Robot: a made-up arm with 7 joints. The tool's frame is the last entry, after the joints. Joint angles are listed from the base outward.
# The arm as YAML. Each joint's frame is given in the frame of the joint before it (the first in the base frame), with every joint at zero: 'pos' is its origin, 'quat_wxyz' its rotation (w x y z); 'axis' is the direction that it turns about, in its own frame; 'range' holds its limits. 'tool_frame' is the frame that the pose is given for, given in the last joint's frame.
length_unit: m
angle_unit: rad
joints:
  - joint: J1
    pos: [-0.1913, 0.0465, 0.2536]
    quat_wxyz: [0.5, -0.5, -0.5, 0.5]
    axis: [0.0, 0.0, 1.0]
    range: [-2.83, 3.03]
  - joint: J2
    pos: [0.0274, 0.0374, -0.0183]
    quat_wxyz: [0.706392, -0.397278, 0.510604, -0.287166]
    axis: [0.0, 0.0, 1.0]
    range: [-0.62, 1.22]
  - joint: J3
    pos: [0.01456, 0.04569, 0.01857]
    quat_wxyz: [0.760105, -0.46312, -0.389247, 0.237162]
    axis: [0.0, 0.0, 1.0]
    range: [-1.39, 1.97]
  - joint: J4
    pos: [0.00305, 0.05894, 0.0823]
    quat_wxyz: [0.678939, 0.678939, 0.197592, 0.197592]
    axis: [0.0, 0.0, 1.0]
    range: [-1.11, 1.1]
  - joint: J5
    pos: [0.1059, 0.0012, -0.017]
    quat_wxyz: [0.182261, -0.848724, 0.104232, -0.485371]
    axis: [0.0, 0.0, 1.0]
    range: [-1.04, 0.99]
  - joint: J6
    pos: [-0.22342, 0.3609, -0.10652]
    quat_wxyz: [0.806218, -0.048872, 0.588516, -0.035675]
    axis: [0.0, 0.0, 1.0]
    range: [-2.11, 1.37]
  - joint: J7
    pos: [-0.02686, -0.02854, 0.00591]
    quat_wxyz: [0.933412, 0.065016, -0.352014, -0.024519]
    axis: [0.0, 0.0, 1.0]
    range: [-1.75, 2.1]
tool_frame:
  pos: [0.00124, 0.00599, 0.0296]
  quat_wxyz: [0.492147, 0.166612, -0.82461, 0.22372]
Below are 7 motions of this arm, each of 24 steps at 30 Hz.
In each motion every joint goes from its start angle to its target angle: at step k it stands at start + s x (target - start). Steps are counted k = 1, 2, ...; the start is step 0. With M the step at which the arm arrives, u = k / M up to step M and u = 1 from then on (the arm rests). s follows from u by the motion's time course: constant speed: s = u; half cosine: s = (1 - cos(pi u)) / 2; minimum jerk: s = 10 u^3 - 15 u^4 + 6 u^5.
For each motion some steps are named. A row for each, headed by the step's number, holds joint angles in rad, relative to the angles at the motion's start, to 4 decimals.
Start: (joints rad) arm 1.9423 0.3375 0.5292 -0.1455 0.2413 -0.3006 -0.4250
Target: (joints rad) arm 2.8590 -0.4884 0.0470 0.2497 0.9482 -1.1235 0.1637
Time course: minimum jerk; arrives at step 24
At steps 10, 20, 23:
10: 0.3177 -0.2863 -0.1671 0.1370 0.2450 -0.2852 0.2041
20: 0.8842 -0.7966 -0.4651 0.3812 0.6818 -0.7937 0.5678
23: 0.9161 -0.8253 -0.4819 0.3949 0.7064 -0.8223 0.5883

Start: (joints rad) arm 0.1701 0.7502 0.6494 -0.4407 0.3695 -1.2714 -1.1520
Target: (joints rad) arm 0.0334 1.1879 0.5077 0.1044 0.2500 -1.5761 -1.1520
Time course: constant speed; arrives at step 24
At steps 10, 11, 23, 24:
10: -0.0570 0.1824 -0.0590 0.2271 -0.0498 -0.1270 0.0000
11: -0.0627 0.2006 -0.0649 0.2498 -0.0548 -0.1397 0.0000
23: -0.1310 0.4195 -0.1358 0.5224 -0.1145 -0.2920 0.0000
24: -0.1367 0.4377 -0.1417 0.5451 -0.1195 -0.3047 0.0000

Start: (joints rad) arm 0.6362 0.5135 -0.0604 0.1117 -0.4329 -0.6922 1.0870
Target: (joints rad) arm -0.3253 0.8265 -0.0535 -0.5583 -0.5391 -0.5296 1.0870
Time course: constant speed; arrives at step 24
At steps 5, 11, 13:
5: -0.2003 0.0652 0.0014 -0.1396 -0.0221 0.0339 0.0000
11: -0.4407 0.1435 0.0032 -0.3071 -0.0487 0.0745 0.0000
13: -0.5208 0.1695 0.0037 -0.3629 -0.0575 0.0881 0.0000

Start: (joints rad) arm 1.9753 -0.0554 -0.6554 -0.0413 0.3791 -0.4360 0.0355
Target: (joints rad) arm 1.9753 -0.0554 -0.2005 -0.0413 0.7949 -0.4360 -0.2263
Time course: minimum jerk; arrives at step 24
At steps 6, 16, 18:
6: 0.0000 0.0000 0.0471 0.0000 0.0430 0.0000 -0.0271
16: 0.0000 0.0000 0.3594 0.0000 0.3285 0.0000 -0.2069
18: 0.0000 0.0000 0.4078 0.0000 0.3728 0.0000 -0.2347

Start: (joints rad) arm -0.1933 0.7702 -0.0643 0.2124 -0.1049 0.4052 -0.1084
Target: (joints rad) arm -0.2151 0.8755 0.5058 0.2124 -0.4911 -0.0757 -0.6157
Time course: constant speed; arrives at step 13
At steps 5, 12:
5: -0.0084 0.0405 0.2193 0.0000 -0.1485 -0.1850 -0.1951
12: -0.0201 0.0972 0.5262 0.0000 -0.3565 -0.4439 -0.4683

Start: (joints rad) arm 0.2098 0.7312 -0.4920 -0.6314 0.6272 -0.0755 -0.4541
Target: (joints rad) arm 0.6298 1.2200 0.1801 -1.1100 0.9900 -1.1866 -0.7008
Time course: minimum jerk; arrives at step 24
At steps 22, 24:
22: 0.4179 0.4863 0.6687 -0.4762 0.3610 -1.1054 -0.2454
24: 0.4200 0.4888 0.6721 -0.4786 0.3628 -1.1111 -0.2467

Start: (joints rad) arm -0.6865 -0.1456 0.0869 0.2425 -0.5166 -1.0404 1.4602
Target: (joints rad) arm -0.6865 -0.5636 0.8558 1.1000 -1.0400 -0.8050 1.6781
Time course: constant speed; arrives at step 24
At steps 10, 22, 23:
10: 0.0000 -0.1742 0.3204 0.3573 -0.2181 0.0981 0.0908
22: 0.0000 -0.3832 0.7048 0.7860 -0.4798 0.2158 0.1997
23: 0.0000 -0.4006 0.7369 0.8218 -0.5016 0.2256 0.2088

